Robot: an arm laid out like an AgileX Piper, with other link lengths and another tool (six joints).
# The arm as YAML. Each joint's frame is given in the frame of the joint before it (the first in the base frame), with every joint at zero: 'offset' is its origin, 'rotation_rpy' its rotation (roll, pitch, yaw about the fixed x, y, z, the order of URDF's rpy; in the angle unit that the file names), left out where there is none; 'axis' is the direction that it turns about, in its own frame. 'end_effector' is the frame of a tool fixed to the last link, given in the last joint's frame.
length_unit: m
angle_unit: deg
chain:
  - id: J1
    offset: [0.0, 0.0, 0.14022]
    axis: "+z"
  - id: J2
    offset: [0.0, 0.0, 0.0]
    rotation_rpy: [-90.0, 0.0, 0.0]
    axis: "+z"
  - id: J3
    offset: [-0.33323, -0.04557, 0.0]
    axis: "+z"
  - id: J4
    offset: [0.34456, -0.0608, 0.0]
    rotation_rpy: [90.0, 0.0, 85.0]
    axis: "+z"
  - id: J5
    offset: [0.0, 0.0, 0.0]
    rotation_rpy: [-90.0, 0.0, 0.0]
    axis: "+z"
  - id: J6
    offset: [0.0, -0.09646, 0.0]
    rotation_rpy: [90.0, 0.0, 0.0]
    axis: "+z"
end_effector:
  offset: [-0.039, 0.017, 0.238]
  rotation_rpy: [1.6, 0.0, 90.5]
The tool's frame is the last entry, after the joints.
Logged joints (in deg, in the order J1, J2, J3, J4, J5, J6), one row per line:
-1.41, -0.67, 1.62, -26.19, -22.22, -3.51
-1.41, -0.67, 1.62, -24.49, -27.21, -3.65
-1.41, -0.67, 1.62, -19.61, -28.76, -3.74
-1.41, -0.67, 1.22, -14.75, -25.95, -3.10
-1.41, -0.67, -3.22, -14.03, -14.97, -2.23
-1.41, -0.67, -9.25, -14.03, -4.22, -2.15
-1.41, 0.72, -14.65, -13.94, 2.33, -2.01
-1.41, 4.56, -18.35, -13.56, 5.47, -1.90
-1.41, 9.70, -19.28, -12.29, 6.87, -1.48
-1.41, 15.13, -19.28, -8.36, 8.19, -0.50
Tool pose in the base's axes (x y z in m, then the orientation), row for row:
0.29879, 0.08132, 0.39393, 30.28, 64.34, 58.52
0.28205, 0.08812, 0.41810, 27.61, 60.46, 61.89
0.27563, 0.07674, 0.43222, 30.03, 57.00, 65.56
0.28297, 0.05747, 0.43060, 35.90, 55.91, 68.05
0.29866, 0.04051, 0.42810, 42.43, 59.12, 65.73
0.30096, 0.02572, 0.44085, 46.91, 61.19, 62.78
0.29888, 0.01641, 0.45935, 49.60, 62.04, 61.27
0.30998, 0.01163, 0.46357, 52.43, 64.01, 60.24
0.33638, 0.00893, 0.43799, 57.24, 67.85, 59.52
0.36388, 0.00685, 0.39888, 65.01, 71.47, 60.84
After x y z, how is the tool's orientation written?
As a rotation vector, in degrees.
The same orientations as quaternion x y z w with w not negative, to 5 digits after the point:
0.23670, 0.50295, 0.45746, 0.69407
0.21650, 0.47409, 0.48530, 0.70203
0.23485, 0.44577, 0.51271, 0.69517
0.27854, 0.43379, 0.52798, 0.67489
0.32671, 0.45522, 0.50611, 0.65566
0.35990, 0.46946, 0.48166, 0.64660
0.37964, 0.47485, 0.46896, 0.64068
0.39909, 0.48723, 0.45854, 0.62696
0.43018, 0.50992, 0.44731, 0.59569
0.47800, 0.52550, 0.44734, 0.54336

